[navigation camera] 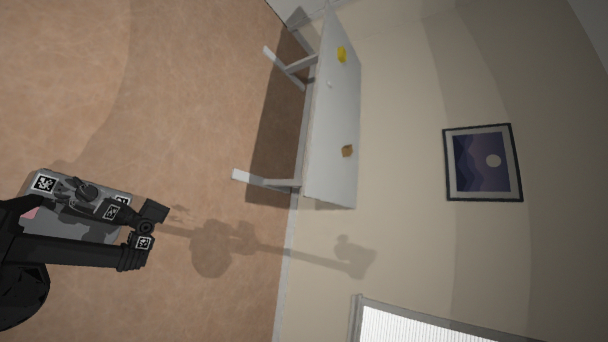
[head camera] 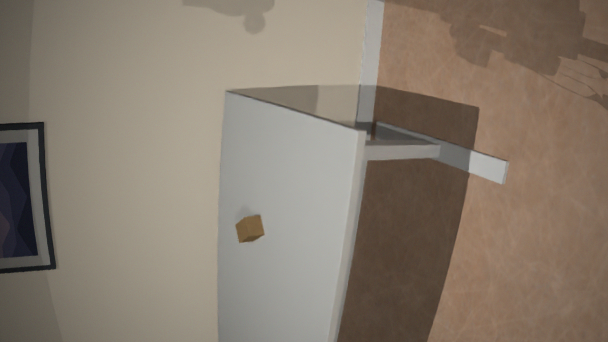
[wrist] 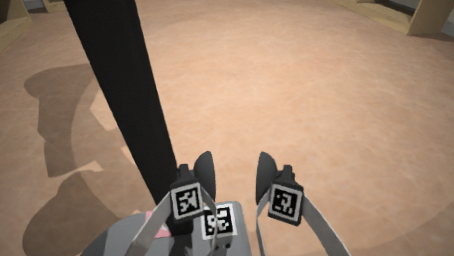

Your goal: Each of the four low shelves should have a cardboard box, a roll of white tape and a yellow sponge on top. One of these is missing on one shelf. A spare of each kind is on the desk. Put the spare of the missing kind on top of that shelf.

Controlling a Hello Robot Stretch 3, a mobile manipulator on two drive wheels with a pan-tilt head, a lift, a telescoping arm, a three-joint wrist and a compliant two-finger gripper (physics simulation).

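Frame: origin at the robot's base, x ahead, y left, z up, level; millimetres.
Where they show: gripper, fingertip midpoint: point(navigation camera: 61, 186) point(wrist: 234, 168); robot's base, origin of the base link: point(navigation camera: 86, 192).
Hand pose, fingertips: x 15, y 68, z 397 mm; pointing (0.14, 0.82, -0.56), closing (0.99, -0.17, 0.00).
Observation:
Each offset is from my fingertips to the top centre of the thing. "*": to the spot under its first point. Level surfaces: height alone.
The cardboard box {373 mm up, 668 mm ahead, 1168 mm right} point(head camera: 250, 229) point(navigation camera: 347, 150) sits on the white desk {324 mm up} point(head camera: 290, 185) point(navigation camera: 332, 117), near its wall side. A small white thing, seemingly the tape roll {347 mm up, 982 mm ahead, 810 mm right} point(navigation camera: 329, 84), and the yellow sponge {368 mm up, 1383 mm ahead, 895 mm right} point(navigation camera: 341, 54) lie toward the desk's far end. My gripper point(wrist: 234, 168) is open and empty, above the robot's base and away from the desk. Pale wooden parts, seemingly of low shelves, show at the wrist view's upper left point(wrist: 12, 27) and upper right point(wrist: 422, 17); their tops are out of view.
Desk legs point(head camera: 487, 166) point(navigation camera: 247, 176) reach out over the floor. A framed picture point(head camera: 49, 210) point(navigation camera: 450, 165) hangs on the wall above the desk. A window {* 733 mm up, 476 mm back, 1677 mm right} point(navigation camera: 400, 325) is at the navigation view's bottom. The robot's base point(navigation camera: 65, 225) is below the arm point(navigation camera: 75, 252).

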